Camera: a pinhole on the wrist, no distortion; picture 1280 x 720 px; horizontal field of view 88.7 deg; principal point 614.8 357.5 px. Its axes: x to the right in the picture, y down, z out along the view. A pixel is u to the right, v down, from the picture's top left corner.
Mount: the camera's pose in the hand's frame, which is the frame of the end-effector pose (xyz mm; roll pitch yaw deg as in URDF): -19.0 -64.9 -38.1 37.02 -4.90 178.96
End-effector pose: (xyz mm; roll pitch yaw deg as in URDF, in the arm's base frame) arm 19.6 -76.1 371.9 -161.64 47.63 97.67
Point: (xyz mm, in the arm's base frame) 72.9 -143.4 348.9
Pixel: 719.7 142.1
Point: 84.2 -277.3 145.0
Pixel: 587.5 418.5
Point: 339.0 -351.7 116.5
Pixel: 665.6 157.2
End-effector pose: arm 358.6 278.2 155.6 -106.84 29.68 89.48
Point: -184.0 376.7 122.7
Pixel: outside the picture
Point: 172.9 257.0 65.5
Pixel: 560.2 535.6
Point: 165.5 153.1 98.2
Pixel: 826.0 496.1
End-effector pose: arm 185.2 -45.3 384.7 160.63 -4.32 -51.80
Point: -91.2 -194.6 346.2
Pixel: 726.2 25.5
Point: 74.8 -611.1 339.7
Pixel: 146.9 102.4
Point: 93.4 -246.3 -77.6
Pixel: 566.8 692.4
